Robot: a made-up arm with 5 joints.
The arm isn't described. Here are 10 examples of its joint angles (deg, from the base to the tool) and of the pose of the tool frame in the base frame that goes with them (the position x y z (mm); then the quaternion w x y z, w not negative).
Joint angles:
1: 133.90 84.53 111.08 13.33 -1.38
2: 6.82 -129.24 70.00 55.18 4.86
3: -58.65 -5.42 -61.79 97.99 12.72
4: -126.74 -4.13 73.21 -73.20 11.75
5: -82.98 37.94 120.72 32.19 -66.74
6: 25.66 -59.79 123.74 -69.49 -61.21
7: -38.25 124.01 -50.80 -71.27 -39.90
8: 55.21 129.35 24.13 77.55 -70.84
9: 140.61 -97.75 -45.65 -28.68 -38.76
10: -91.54 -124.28 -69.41 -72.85 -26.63
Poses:
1: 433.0 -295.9 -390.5 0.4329 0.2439 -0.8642 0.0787
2: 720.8 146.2 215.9 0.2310 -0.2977 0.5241 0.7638
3: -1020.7 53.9 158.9 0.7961 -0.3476 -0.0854 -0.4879
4: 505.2 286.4 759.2 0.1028 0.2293 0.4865 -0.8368
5: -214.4 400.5 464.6 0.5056 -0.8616 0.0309 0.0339
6: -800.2 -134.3 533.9 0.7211 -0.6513 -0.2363 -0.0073
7: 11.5 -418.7 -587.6 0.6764 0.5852 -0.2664 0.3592
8: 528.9 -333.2 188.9 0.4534 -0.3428 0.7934 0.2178
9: -249.7 -498.0 824.6 0.9459 -0.2558 0.0847 0.1807
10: 82.2 -712.5 793.4 0.7309 -0.3198 -0.1039 0.5939
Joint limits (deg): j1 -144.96..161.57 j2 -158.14..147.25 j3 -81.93..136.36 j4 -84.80..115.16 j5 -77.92..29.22
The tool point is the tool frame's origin. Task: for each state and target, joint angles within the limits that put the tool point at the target. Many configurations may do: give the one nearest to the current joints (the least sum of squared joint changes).
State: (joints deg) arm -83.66 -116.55 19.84 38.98 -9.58
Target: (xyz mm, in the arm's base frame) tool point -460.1 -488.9 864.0
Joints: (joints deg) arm -106.68 -107.57 -11.73 57.19 8.72
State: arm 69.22 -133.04 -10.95 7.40 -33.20
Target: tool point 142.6 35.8 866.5
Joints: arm 56.74 -140.58 3.24 23.68 -48.81
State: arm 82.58 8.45 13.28 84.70 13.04
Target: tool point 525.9 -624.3 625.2
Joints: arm 98.17 6.80 7.94 82.23 3.08
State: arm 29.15 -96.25 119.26 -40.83 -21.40
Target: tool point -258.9 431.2 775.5
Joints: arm 41.40 -101.32 126.87 -27.57 -13.92
